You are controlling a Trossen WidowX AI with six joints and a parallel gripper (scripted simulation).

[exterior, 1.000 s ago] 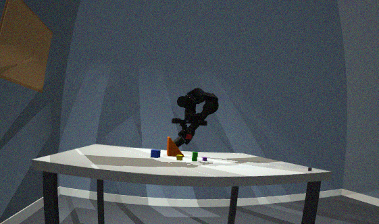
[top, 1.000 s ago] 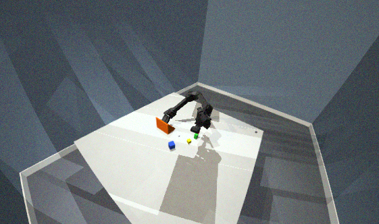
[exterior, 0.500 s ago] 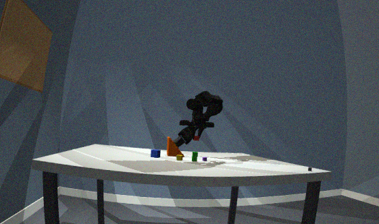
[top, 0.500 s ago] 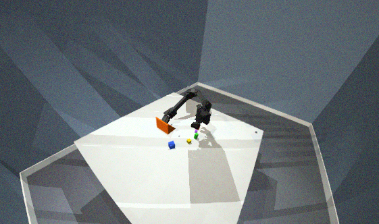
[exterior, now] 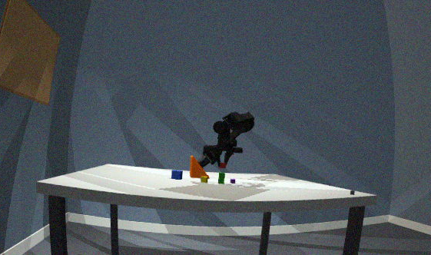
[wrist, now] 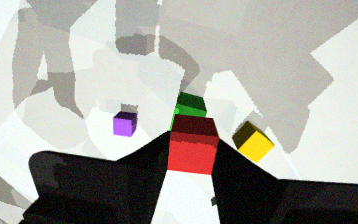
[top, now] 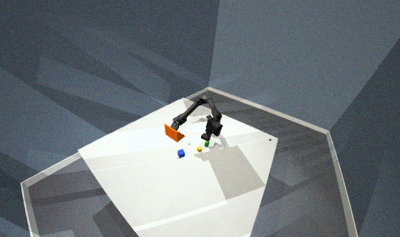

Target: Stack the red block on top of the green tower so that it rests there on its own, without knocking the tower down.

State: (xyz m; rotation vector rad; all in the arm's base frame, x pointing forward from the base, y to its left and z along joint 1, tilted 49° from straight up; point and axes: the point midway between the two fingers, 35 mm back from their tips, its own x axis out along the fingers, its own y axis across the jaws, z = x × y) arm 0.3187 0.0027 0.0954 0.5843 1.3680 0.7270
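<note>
My gripper tip is now 7 cm to the right of the small purple cube, 7 cm above it and 4 cm past it. Round my gripper tip: yellow cube (8 cm to the right, 7 cm below, 2 cm behind); blue cube (21 cm to the right, 11 cm behind, 6 cm below); red block (1 cm above).
</note>
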